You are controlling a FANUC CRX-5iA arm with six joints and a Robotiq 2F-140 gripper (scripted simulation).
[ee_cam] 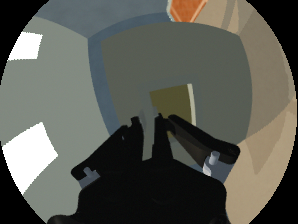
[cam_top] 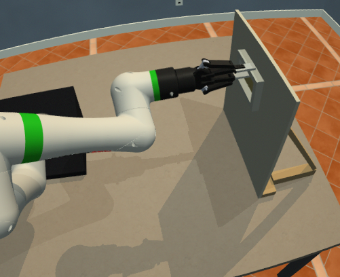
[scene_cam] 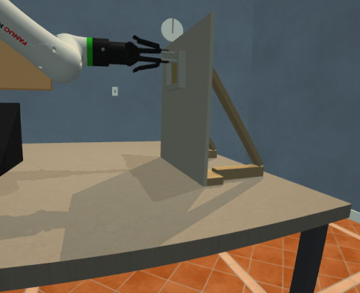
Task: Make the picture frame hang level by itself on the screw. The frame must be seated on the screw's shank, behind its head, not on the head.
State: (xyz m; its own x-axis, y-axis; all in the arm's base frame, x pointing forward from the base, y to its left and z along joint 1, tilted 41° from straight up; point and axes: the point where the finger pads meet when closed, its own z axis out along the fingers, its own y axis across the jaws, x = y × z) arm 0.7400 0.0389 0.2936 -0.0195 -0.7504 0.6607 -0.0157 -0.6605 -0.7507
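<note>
Now: hand 5 cm above the pale grey picture frame, 4 cm short of it and 1 cm to the right of it. From my hand the other things lie so: grey wall board 17 cm below, 5 cm ahead.
</note>
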